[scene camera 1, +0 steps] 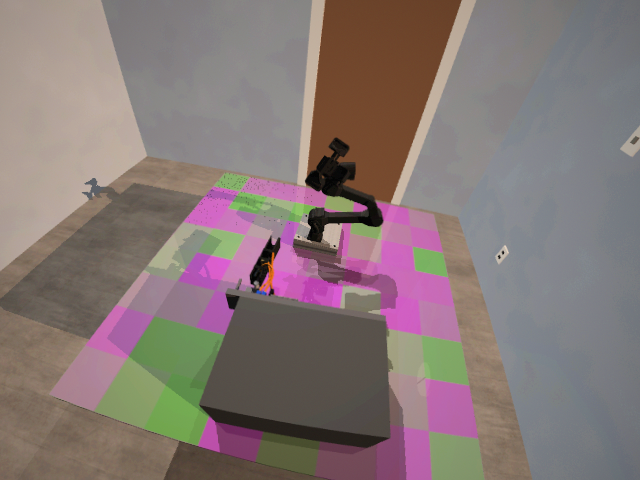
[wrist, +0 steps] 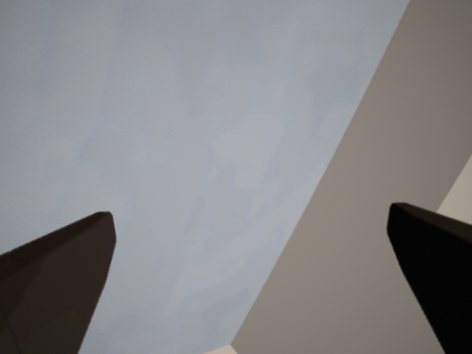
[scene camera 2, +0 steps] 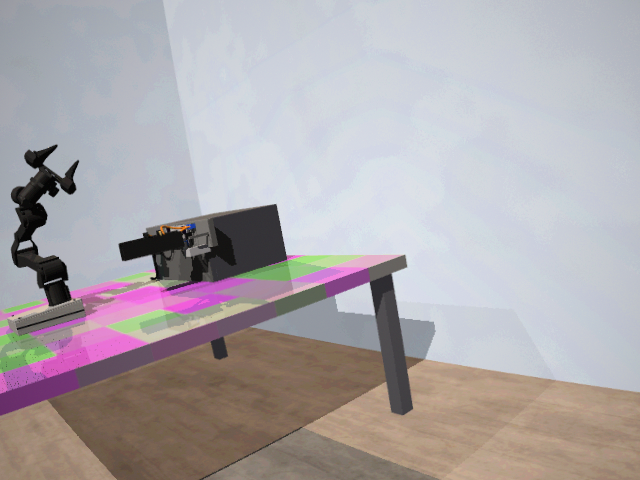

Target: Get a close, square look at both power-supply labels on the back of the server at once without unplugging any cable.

Note:
My gripper point(scene camera 2: 67, 152) is open, with nothing in its grasp. Also in view: a black cable box point(scene camera 2: 148, 245).
My gripper also shows in scene camera 1 point(scene camera 1: 325, 159) and in the wrist view point(wrist: 252, 222).

